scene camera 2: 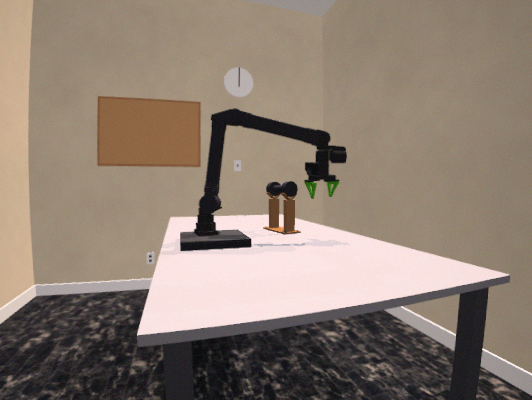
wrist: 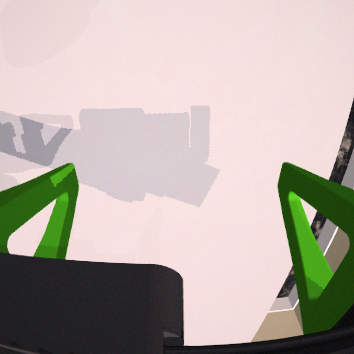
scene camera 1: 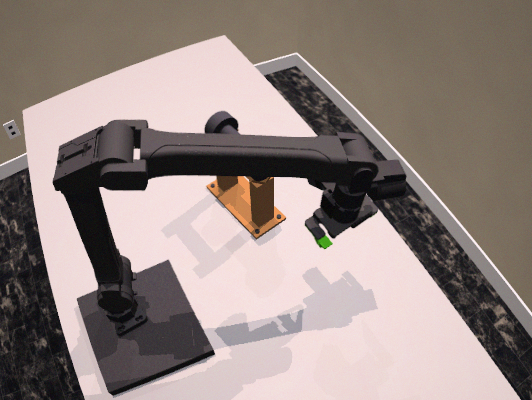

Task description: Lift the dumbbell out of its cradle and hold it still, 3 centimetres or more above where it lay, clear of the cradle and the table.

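Seen in the pictures: gripper, fingertip midpoint: (scene camera 2: 321,197) (wrist: 177,173) (scene camera 1: 337,233); arm's base at its link origin: (scene camera 2: 206,233) (scene camera 1: 123,309).
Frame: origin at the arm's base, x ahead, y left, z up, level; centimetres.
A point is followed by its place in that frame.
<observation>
The dark dumbbell (scene camera 1: 221,121) @[z 22.8, x 41.6, y 17.9 cm] (scene camera 2: 289,189) @[z 18.9, x 42.6, y 2.5 cm] lies level across the tops of the two posts of the orange-brown cradle (scene camera 1: 262,202) @[z 7.1, x 42.5, y 2.7 cm] (scene camera 2: 289,215) @[z 5.9, x 42.9, y 2.8 cm]. In scene camera 1 the arm's forearm hides most of the dumbbell, and one round end shows behind it. My gripper (scene camera 2: 321,196) @[z 15.4, x 47.1, y -18.5 cm] (wrist: 177,173) @[z 15.4, x 47.1, y -18.5 cm] is open and empty, with its green fingers pointing down. It hangs above the table to the right of the cradle, with its fingertips near the dumbbell's height in scene camera 2. The dumbbell and the cradle do not show in the wrist view.
The cradle's flat foot stands on the white table (scene camera 1: 150,75) @[z -3.1, x 46.7, y 84.6 cm] (scene camera 2: 300,280) @[z -3.1, x 10.1, y -61.8 cm] (wrist: 240,75) @[z -3.1, x 55.1, y -17.1 cm]. The arm's dark base plate (scene camera 1: 175,320) @[z 0.1, x 9.8, y -9.3 cm] (scene camera 2: 215,241) @[z -0.2, x -0.5, y -18.5 cm] is at the left. The forearm passes above the cradle in scene camera 1. The table's right edge runs past the gripper.
</observation>
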